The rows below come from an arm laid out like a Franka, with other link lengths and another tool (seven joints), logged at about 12 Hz.
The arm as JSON. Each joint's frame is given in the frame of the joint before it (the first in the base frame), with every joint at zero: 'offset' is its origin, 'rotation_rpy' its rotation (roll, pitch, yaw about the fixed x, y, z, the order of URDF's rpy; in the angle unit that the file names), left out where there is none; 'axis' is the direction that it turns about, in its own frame. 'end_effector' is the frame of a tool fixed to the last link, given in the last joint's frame.
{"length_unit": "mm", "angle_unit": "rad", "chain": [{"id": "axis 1", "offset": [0.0, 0.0, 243.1], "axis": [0.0, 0.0, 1.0]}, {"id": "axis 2", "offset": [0.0, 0.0, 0.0], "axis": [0.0, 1.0, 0.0]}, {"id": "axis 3", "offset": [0.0, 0.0, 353.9], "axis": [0.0, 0.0, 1.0]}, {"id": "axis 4", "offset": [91.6, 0.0, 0.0], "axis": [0.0, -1.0, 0.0]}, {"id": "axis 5", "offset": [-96.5, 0.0, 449.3], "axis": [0.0, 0.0, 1.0]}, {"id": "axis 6", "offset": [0.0, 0.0, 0.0], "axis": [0.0, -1.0, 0.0]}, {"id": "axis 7", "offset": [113.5, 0.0, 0.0], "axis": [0.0, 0.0, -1.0]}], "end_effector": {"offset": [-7.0, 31.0, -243.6], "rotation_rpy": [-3.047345, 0.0, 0.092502]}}
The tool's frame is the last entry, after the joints.
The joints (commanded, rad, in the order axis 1, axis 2, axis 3, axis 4, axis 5, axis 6, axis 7), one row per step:
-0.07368 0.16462 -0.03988 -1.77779 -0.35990 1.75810 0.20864
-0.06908 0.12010 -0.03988 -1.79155 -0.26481 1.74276 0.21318
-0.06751 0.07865 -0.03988 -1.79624 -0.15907 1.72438 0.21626
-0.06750 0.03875 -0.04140 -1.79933 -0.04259 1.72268 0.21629
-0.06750 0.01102 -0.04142 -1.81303 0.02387 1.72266 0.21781
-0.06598 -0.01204 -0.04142 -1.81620 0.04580 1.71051 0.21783
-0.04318 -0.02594 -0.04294 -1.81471 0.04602 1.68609 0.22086
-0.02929 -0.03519 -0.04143 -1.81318 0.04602 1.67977 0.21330
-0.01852 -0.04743 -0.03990 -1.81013 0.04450 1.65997 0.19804
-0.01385 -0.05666 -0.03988 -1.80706 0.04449 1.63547 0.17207
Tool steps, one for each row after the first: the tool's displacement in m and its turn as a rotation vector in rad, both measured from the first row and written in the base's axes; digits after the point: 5 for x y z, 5 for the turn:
-0.00729 0.02398 0.01790 0.08601 -0.02739 -0.03740
-0.01259 0.04872 0.03958 0.18360 -0.05743 -0.07610
-0.01310 0.07409 0.06467 0.29319 -0.10358 -0.10944
-0.01677 0.08936 0.07701 0.35666 -0.12387 -0.12832
-0.02189 0.09580 0.08982 0.37846 -0.13315 -0.13126
-0.02849 0.11014 0.09729 0.38068 -0.12045 -0.11401
-0.03079 0.12004 0.10343 0.38305 -0.12078 -0.09024
-0.03694 0.12785 0.11100 0.38538 -0.11154 -0.06272
-0.04435 0.13124 0.11640 0.39065 -0.09468 -0.03385

